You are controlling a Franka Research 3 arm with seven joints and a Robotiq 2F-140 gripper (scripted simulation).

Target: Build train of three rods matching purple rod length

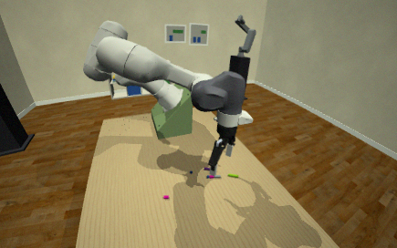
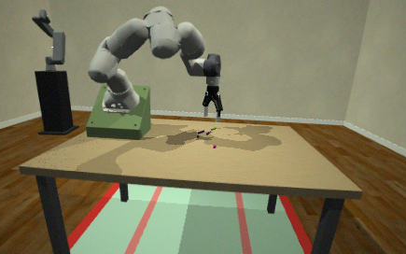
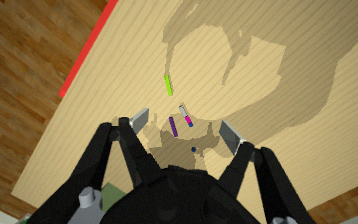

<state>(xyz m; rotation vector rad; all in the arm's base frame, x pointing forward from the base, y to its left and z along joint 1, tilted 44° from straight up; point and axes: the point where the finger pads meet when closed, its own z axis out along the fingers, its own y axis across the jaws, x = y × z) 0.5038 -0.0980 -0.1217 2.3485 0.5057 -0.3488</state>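
My hand is 100 mm above the grey rod and 10 mm past it. The rest, counted from my hand: purple rod: 100 mm below, 60 mm behind, 10 mm to the right; dark blue piece: 100 mm to the right, 100 mm below, 90 mm behind; lime rod: 100 mm below, 70 mm to the left, 30 mm ahead.
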